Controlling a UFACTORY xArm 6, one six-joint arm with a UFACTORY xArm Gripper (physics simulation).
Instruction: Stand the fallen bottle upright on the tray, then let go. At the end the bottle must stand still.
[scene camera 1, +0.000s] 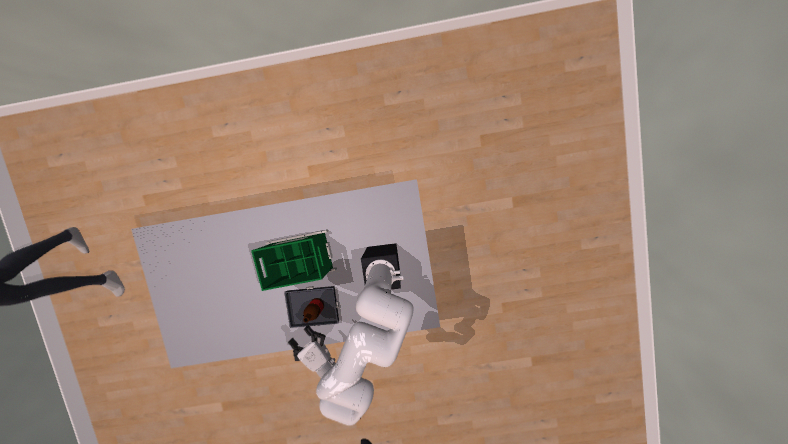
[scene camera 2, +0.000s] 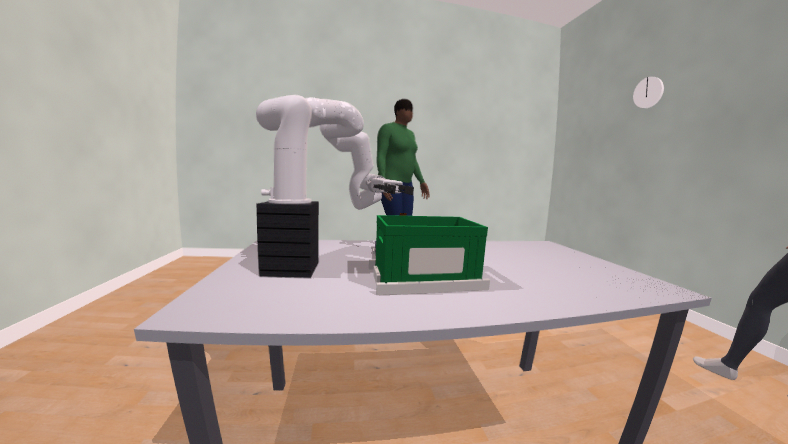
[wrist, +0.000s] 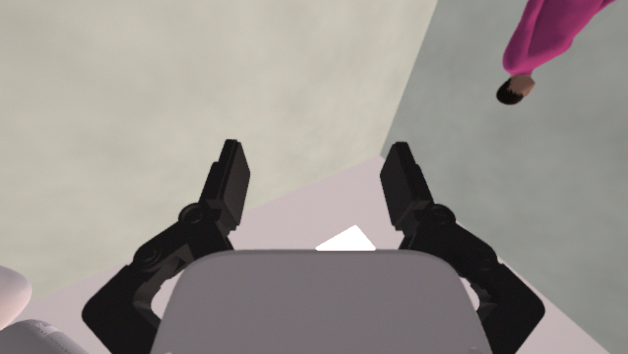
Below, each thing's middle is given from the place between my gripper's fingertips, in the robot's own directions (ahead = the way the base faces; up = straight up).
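I see the dark grey tray (scene camera 1: 296, 300), which is 230 mm below my hand and 20 mm ahead of it. The green crate (scene camera 2: 408, 248) is there as well: it sits 160 mm below my hand, 280 mm to the right of it and 50 mm ahead.
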